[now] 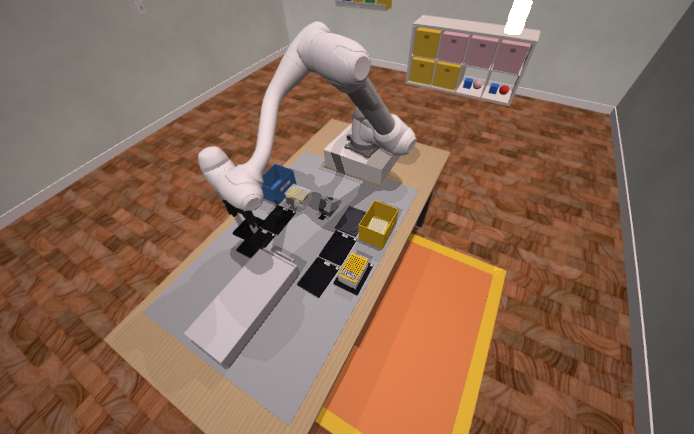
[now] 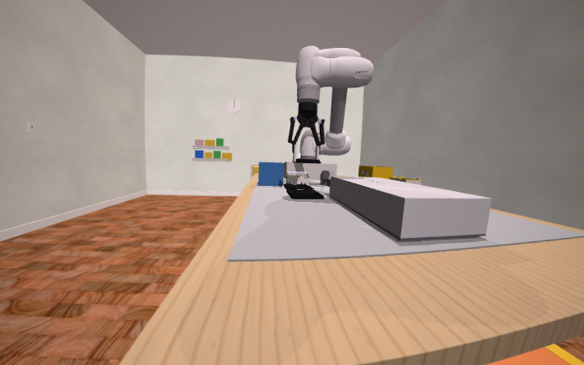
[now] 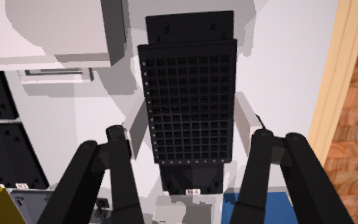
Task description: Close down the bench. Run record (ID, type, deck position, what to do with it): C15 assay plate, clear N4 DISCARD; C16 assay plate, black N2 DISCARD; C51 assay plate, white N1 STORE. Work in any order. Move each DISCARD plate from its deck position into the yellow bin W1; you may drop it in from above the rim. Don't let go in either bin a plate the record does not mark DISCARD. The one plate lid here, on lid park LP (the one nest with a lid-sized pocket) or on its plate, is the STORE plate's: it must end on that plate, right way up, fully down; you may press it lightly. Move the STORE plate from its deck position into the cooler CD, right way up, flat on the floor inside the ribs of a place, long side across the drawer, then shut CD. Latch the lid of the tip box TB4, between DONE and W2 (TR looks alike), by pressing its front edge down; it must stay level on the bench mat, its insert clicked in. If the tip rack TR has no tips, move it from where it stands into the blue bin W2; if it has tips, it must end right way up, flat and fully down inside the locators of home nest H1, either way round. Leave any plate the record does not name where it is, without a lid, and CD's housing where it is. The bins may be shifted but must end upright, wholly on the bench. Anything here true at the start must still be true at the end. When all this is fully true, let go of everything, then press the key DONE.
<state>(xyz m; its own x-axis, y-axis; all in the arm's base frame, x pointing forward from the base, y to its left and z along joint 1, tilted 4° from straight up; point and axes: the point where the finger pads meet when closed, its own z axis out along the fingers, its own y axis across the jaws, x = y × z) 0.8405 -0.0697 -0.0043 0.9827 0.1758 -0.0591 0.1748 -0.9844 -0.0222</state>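
My hand is 20 mm above the black assay plate. From my hand the other things lie so: plate lid (210 mm to the left, 130 mm below, 90 mm ahead); black nest N4 (170 mm behind, 150 mm below, 20 mm to the right); white plate (210 mm to the left, 140 mm below, 90 mm ahead).
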